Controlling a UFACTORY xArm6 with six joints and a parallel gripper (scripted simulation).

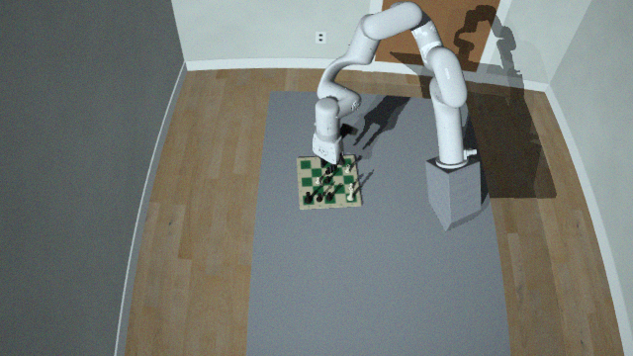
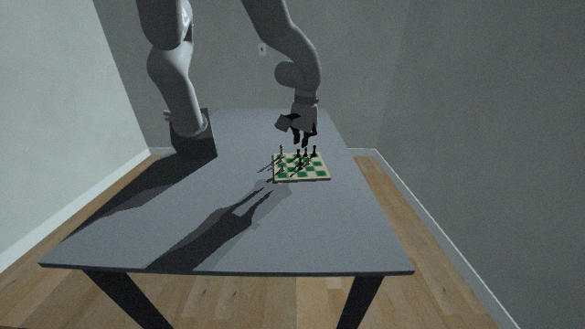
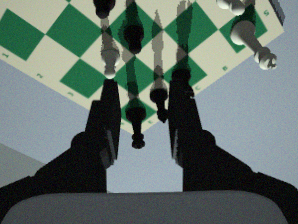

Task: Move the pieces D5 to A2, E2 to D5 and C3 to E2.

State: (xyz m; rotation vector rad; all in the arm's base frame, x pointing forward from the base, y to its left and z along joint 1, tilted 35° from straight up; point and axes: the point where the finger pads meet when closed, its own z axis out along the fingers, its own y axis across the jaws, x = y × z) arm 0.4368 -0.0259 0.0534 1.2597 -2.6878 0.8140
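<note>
Right now my hand is 11 cm above the chessboard.
</note>
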